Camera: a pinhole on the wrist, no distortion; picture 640 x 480 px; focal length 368.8 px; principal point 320.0 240.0 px. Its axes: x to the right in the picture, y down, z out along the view. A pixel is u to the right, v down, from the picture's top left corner.
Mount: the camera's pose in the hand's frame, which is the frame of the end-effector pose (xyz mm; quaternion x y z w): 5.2 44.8 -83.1 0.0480 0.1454 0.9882 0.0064
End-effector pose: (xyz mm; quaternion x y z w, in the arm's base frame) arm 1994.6 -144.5 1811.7 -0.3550 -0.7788 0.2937 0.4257
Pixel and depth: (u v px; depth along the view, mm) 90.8 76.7 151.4
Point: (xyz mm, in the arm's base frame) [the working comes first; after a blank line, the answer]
In the camera's frame: -94.1 -67.0 151.4

1967.4 27.7 1733.9
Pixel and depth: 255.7 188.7 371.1
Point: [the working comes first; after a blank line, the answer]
In the camera's frame: -64.7 -51.6 371.1

1796.6 15.9 1592.4
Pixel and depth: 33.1 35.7 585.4
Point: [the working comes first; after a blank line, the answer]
In the camera's frame: -455.4 -324.3 585.4

1655.4 510.2 1499.6
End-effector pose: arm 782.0 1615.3 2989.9 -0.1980 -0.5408 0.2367 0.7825
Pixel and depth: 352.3 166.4 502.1
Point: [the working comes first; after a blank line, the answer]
In the camera's frame: 44.0 -100.2 502.1

391.8 1872.5 2960.3
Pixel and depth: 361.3 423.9 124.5
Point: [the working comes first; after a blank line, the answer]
In the camera's frame: 13.9 62.1 124.5

728.2 1637.6 2998.8
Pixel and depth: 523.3 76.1 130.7
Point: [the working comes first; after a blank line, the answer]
In the camera's frame: 72.0 -58.1 130.7

714.2 1698.6 2880.8
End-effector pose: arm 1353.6 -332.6 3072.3 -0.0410 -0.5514 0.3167 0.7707
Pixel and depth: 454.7 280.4 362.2
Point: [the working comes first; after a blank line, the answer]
In the camera's frame: 132.3 39.7 362.2

1035.2 -372.2 3061.0
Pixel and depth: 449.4 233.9 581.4
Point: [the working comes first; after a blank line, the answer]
In the camera's frame: 204.0 -9.6 581.4

799.6 -367.5 3051.7
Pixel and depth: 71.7 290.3 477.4
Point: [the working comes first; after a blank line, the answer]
In the camera's frame: -321.4 65.1 477.4

1059.6 -149.5 3472.8
